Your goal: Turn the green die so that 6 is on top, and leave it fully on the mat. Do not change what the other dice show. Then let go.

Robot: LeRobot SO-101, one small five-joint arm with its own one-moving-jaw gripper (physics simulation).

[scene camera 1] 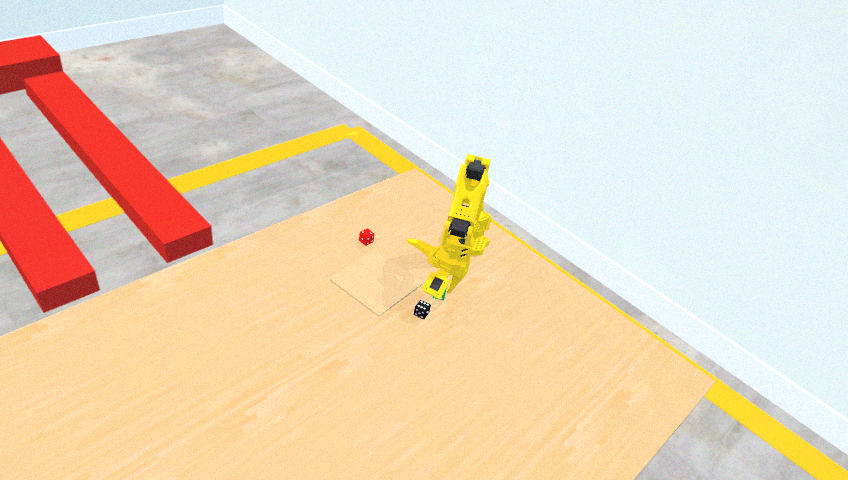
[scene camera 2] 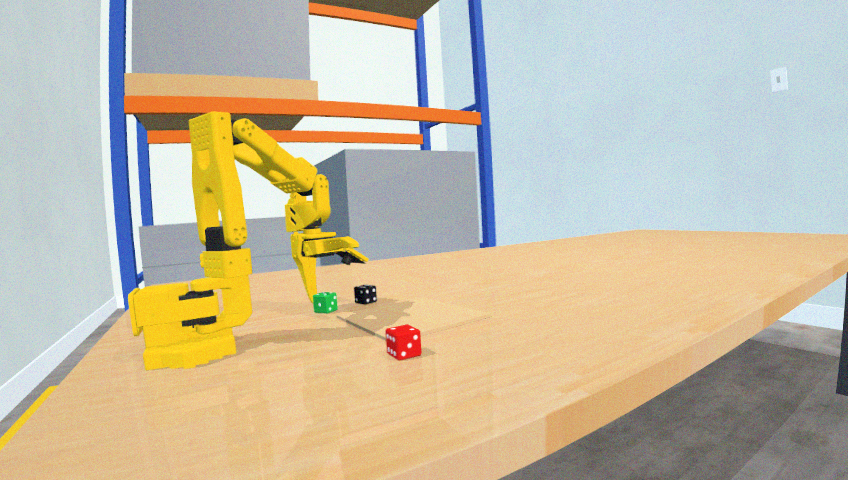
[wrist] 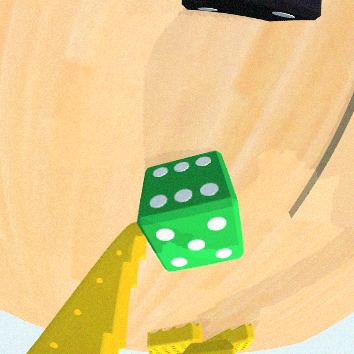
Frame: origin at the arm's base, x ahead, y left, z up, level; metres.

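Where they show: hand, its tool point: (scene camera 1: 447,290) (scene camera 2: 314,300) (wrist: 145,236); arm's base, origin of its link: (scene camera 2: 210,348) (wrist: 209,331).
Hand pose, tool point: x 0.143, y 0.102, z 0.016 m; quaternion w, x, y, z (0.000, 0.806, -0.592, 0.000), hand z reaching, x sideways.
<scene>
Each offset is from my tool point to the centre of the thing.
The green die @(0.012 m ahead, 0.011 m right, 0.003 m down) (scene camera 1: 439,295) (scene camera 2: 325,302) (wrist: 192,212) rests on the table beside the mat @(0.092 m ahead, 0.117 m right, 0.014 m down) (scene camera 1: 360,280) (scene camera 2: 446,312) (wrist: 345,200), off it. In the wrist view its bright top face shows 5 and the darker side away from the arm's base shows 6. In scene camera 1 it is mostly hidden by the gripper's camera mount. My gripper (scene camera 1: 430,265) (scene camera 2: 336,271) is fully open and holds nothing. Its fixed jaw (wrist: 100,295) points down, with the tip at the die's lower left corner in the wrist view. The moving jaw is swung out of that view.
The black die @(0.079 m ahead, 0.005 m left, 0.003 m down) (scene camera 1: 421,309) (scene camera 2: 365,294) (wrist: 250,7) stands near the green die, outside the mat's edge. The red die @(0.026 m ahead, 0.232 m right, 0.003 m down) (scene camera 1: 366,236) (scene camera 2: 403,342) stands across the mat from it. The arm's base (scene camera 2: 190,321) stands at the table's edge.
</scene>
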